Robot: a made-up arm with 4 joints. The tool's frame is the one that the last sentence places. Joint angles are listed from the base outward.
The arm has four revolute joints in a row. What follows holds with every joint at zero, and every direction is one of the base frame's.
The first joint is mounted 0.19 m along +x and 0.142 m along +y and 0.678 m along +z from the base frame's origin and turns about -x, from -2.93 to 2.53 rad.
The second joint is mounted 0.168 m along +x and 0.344 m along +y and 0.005 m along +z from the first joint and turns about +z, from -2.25 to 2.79 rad.
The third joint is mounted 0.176 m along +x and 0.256 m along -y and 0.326 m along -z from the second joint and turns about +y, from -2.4 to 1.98 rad.
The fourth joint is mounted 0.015 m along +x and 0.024 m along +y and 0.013 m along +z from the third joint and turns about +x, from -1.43 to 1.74 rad.
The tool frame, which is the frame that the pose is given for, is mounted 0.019 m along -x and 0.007 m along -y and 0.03 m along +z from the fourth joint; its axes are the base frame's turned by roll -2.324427, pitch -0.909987 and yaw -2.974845 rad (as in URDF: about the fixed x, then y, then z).
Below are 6 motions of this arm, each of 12 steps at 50 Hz.
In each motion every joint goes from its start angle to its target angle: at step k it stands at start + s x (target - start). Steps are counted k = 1, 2, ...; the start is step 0. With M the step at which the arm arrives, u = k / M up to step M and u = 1 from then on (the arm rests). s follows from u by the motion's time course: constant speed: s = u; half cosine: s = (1 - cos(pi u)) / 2; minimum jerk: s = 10 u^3 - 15 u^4 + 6 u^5.
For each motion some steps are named. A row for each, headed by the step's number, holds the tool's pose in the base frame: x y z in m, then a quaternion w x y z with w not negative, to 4 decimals.
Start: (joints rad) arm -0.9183 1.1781 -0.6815 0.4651
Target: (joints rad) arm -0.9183 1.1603 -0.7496 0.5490
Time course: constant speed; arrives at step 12
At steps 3, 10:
3: 0.6484 0.6105 0.8038 0.4696 -0.5662 0.6729 0.0787
10: 0.6498 0.6096 0.7998 0.4848 -0.5636 0.6612 0.1006

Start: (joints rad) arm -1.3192 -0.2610 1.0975 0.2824
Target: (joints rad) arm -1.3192 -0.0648 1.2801 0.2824
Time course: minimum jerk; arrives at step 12
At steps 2, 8, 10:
2: 0.4990 0.4450 0.6539 0.3866 0.7030 -0.4621 -0.3779
8: 0.5431 0.4556 0.6757 0.3824 0.7636 -0.4172 -0.3108
10: 0.5527 0.4584 0.6816 0.3821 0.7761 -0.4065 -0.2941

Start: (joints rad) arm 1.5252 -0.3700 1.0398 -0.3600
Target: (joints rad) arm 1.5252 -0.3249 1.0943 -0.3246
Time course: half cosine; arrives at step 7
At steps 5, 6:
5: 0.4841 -0.1521 0.6064 0.7976 -0.2861 -0.1916 0.4952
6: 0.4860 -0.1523 0.6058 0.8001 -0.2843 -0.1909 0.4925

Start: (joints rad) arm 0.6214 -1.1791 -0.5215 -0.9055
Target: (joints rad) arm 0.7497 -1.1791 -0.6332 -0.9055
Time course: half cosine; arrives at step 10
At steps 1, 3, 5, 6, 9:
1: 0.2202 0.0696 0.3715 0.4458 -0.6364 -0.3176 0.5435
3: 0.2200 0.0626 0.3726 0.4301 -0.6466 -0.3090 0.5491
5: 0.2196 0.0514 0.3747 0.4042 -0.6623 -0.2948 0.5577
6: 0.2194 0.0455 0.3759 0.3903 -0.6703 -0.2872 0.5621
9: 0.2190 0.0332 0.3789 0.3611 -0.6859 -0.2711 0.5707

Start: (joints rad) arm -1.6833 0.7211 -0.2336 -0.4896
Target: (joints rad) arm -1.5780 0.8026 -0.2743 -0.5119
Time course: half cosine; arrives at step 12
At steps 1, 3, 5, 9, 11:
1: 0.6278 0.3893 0.9904 0.1750 -0.3010 0.9363 0.0453
3: 0.6282 0.3934 0.9898 0.1776 -0.2991 0.9368 0.0376
5: 0.6289 0.4005 0.9886 0.1822 -0.2959 0.9374 0.0244
9: 0.6300 0.4161 0.9854 0.1925 -0.2894 0.9376 -0.0039
11: 0.6302 0.4203 0.9844 0.1953 -0.2878 0.9375 -0.0114

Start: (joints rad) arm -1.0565 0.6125 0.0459 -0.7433
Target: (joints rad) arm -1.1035 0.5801 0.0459 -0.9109
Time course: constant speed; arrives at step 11
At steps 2, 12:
2: 0.6240 0.5169 0.7740 0.0616 0.3512 -0.8491 0.3898
12: 0.6198 0.5132 0.7835 0.0821 0.3121 -0.8473 0.4219

